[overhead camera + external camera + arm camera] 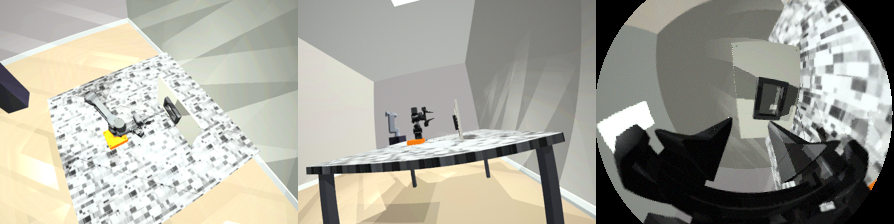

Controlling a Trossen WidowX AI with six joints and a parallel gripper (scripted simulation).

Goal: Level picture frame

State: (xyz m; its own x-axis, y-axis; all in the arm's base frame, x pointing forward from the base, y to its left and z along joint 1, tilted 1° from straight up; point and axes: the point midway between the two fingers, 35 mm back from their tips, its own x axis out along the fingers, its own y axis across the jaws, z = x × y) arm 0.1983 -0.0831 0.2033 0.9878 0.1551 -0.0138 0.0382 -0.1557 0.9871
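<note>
My gripper tip is now 190 mm short of the picture frame, 50 mm to the right of it and 90 mm above it. The rest, counted from my gripper tip: wall panel 200 mm ahead, 30 mm to the left, 100 mm below.
</note>
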